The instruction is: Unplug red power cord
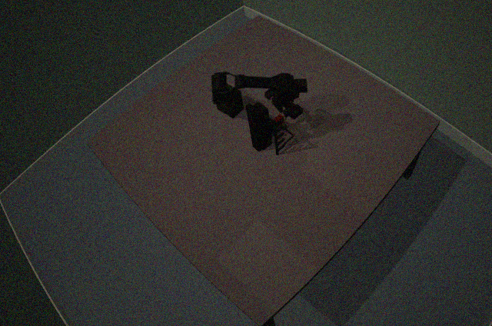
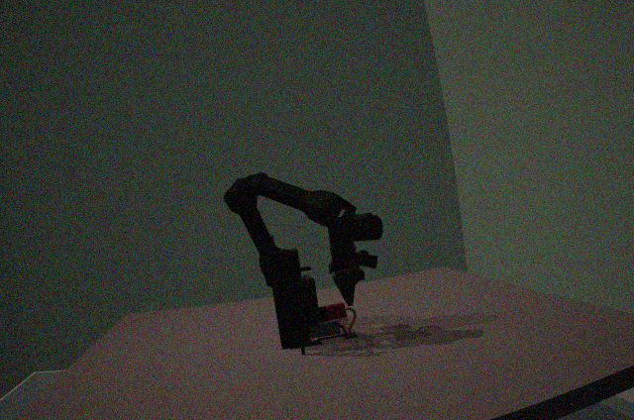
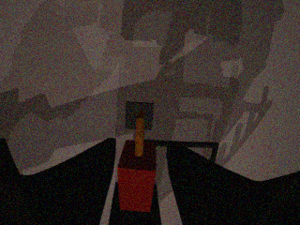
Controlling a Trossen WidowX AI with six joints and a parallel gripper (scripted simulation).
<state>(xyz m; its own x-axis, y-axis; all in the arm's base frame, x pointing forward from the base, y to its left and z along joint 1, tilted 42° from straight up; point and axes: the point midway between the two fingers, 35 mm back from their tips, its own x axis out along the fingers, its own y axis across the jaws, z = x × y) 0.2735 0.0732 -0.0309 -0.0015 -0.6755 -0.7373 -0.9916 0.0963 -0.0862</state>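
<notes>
Right now the red plug is 5 cm to the right of my gripper tip.
</notes>
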